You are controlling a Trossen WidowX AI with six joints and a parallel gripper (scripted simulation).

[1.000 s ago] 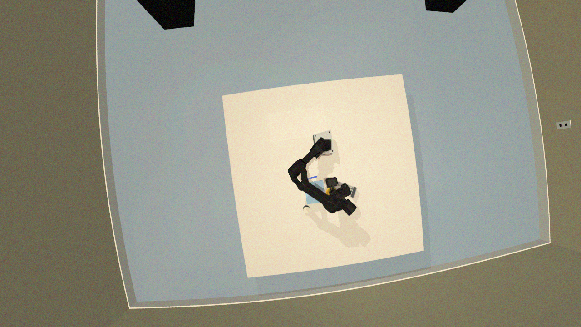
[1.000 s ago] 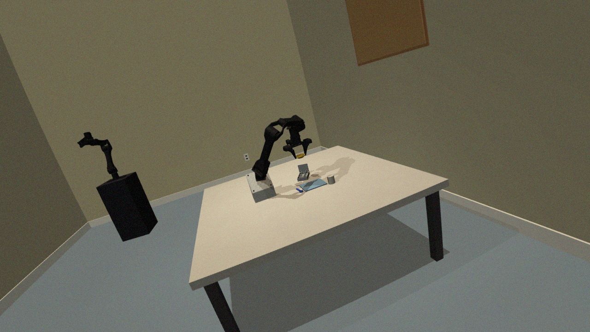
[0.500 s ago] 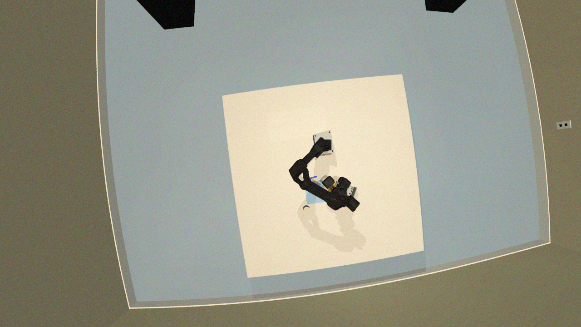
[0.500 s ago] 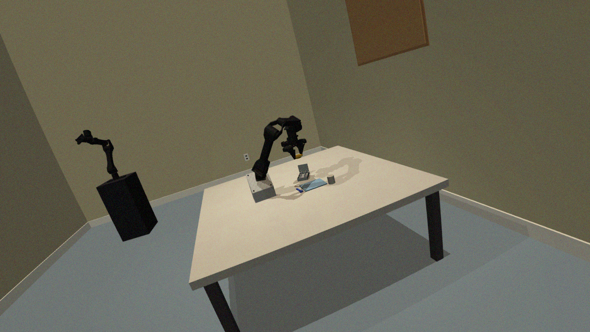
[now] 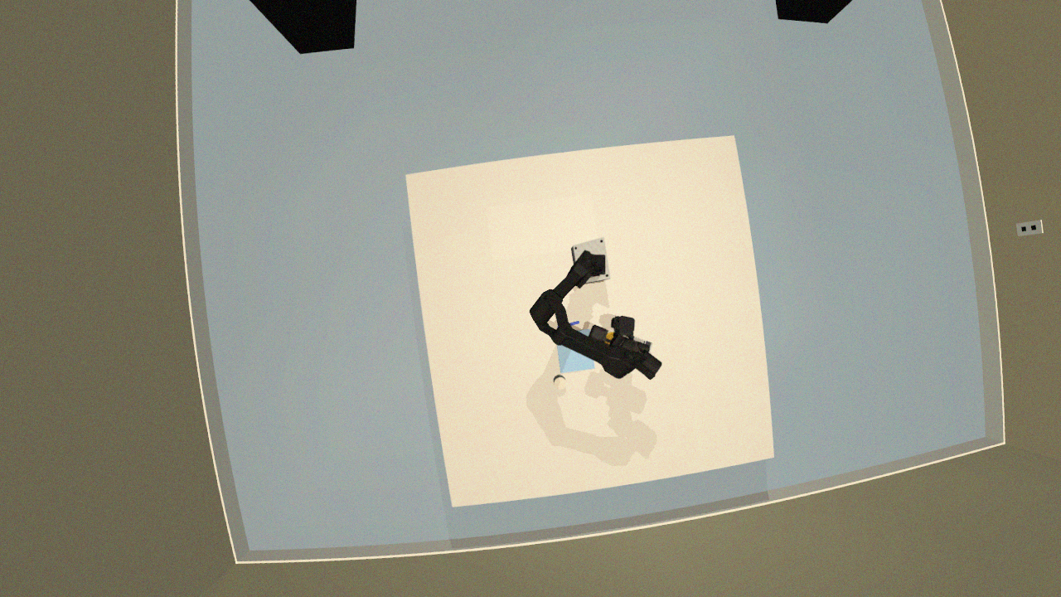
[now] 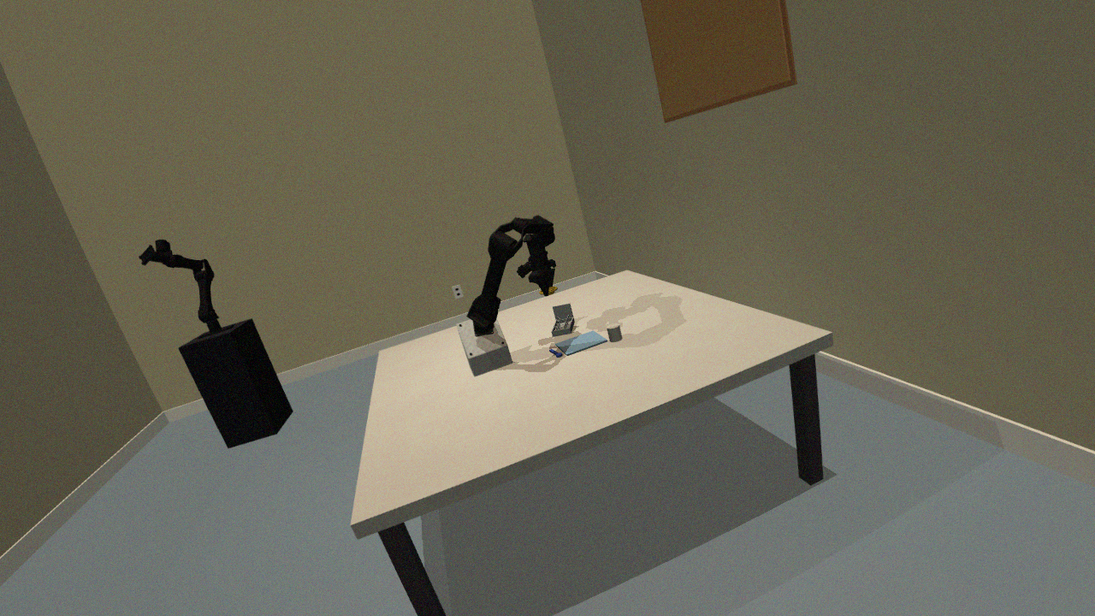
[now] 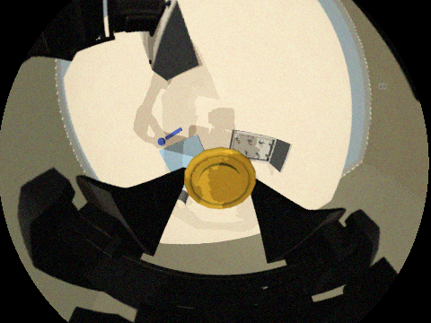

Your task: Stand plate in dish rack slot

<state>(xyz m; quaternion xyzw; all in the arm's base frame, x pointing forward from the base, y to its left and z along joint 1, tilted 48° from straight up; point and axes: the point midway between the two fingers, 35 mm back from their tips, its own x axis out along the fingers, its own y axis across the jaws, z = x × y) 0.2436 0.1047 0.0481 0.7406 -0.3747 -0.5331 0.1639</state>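
Right now my gripper tip is 160 mm above the grey dish rack, 100 mm to the right of it and 30 mm short of it. Also, from my gripper tip: yellow plate (10 mm above); light blue mat (180 mm below, 100 mm to the right, 50 mm ahead); blue utensil (180 mm below, 130 mm to the right, 40 mm behind).
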